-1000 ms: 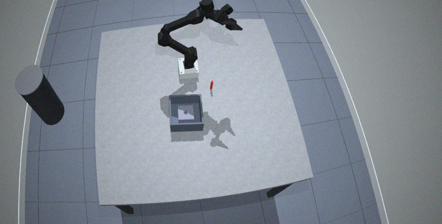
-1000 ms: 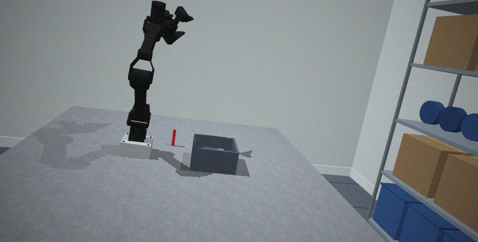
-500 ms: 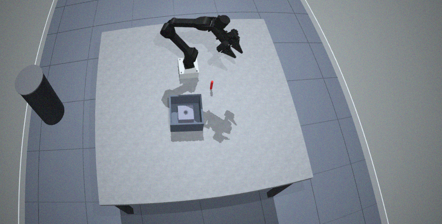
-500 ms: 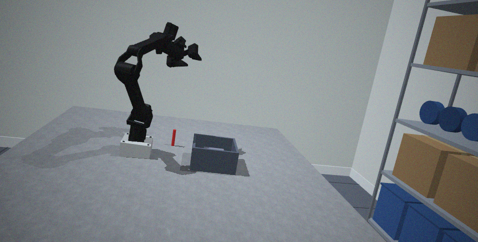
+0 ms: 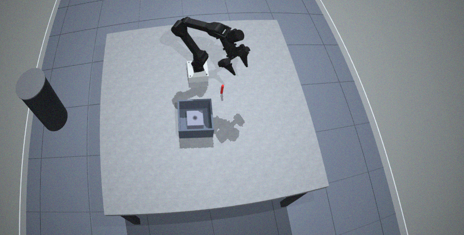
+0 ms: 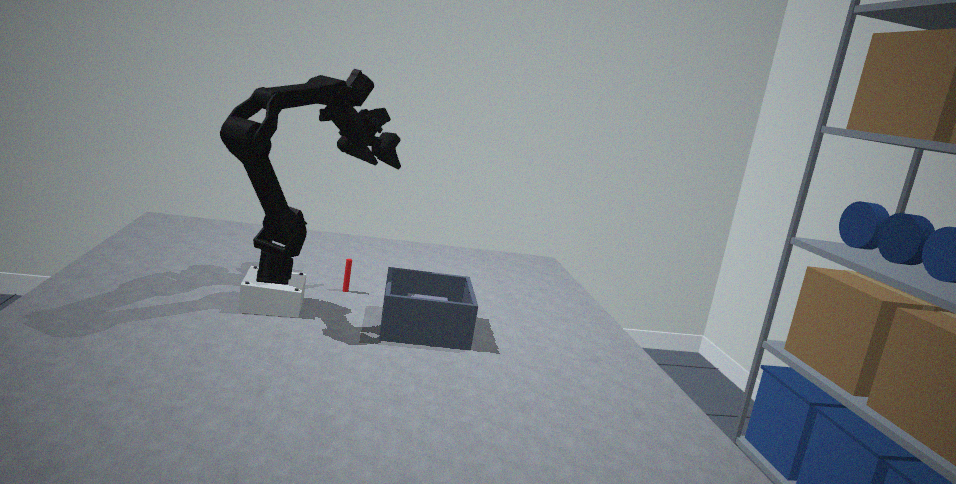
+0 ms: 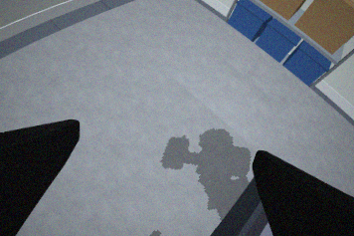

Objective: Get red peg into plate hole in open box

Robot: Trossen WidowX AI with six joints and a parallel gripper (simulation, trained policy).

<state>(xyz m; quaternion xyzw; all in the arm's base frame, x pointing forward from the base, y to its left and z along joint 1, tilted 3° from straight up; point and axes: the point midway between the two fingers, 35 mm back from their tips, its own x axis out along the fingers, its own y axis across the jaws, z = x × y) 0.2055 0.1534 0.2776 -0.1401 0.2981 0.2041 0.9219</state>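
Now: gripper tip 27 cm above the red peg, 7 cm past it and 5 cm to the left of it. Round my gripper tip: grey box 28 cm below, 26 cm to the right, 8 cm ahead; then grey plate 26 cm to the right, 26 cm below, 8 cm ahead.
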